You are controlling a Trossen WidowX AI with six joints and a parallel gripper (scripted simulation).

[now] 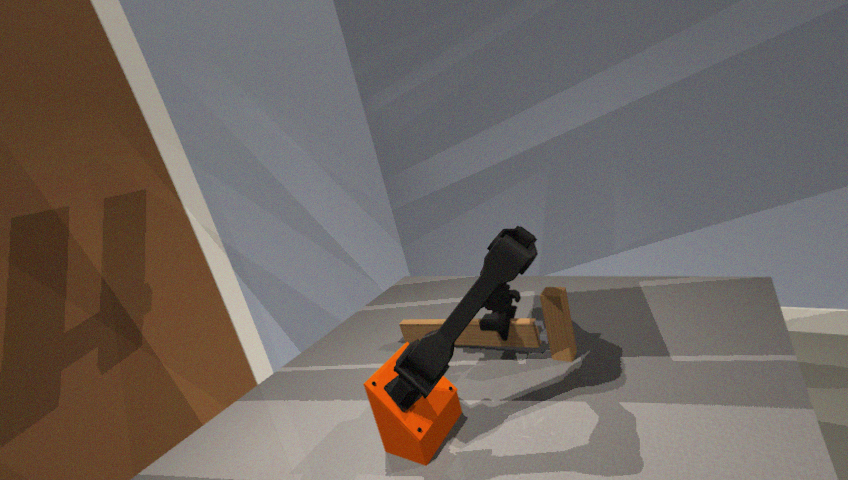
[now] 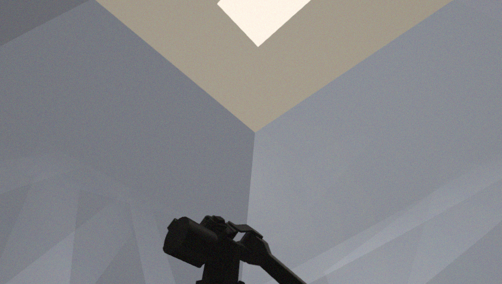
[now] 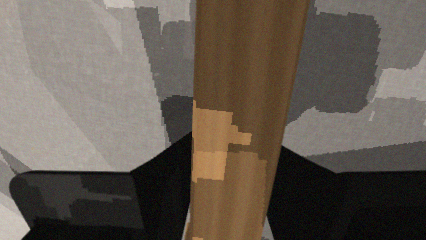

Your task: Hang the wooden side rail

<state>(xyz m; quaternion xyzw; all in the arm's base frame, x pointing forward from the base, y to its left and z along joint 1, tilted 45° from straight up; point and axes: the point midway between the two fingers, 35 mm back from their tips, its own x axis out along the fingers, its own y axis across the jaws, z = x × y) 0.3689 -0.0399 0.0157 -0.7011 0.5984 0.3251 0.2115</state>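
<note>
Right now the wooden headboard post is 20 mm ahead of my gripper tip, 140 mm to the right of it and 40 mm above it.
</note>
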